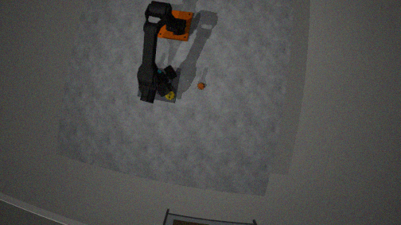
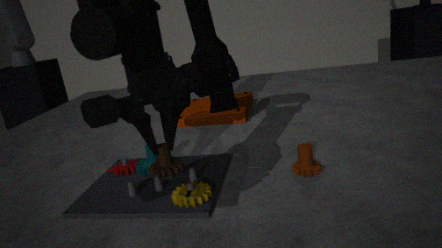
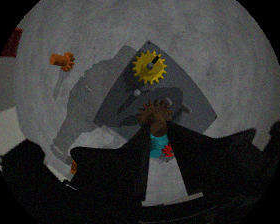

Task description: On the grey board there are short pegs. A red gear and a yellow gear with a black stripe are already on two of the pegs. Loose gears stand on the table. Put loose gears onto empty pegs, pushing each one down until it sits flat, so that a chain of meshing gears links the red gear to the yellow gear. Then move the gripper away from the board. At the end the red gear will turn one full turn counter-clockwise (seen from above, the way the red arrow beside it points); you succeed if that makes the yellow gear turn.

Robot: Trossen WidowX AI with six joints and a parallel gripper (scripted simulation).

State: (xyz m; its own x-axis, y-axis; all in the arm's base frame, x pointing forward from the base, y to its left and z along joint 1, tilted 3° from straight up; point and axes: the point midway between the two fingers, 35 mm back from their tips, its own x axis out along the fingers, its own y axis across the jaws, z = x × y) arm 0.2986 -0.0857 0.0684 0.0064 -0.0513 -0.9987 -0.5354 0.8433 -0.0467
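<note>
Now: the teal gear 50 mm behind my gripper tip, 30 mm to the right of it and 30 mm below it. Also, from my gripper tip: yellow striped gear (60 mm ahead, 40 mm to the left, 40 mm below); brown gear (10 mm below); red gear (50 mm behind, 80 mm to the right, 40 mm below).
</note>
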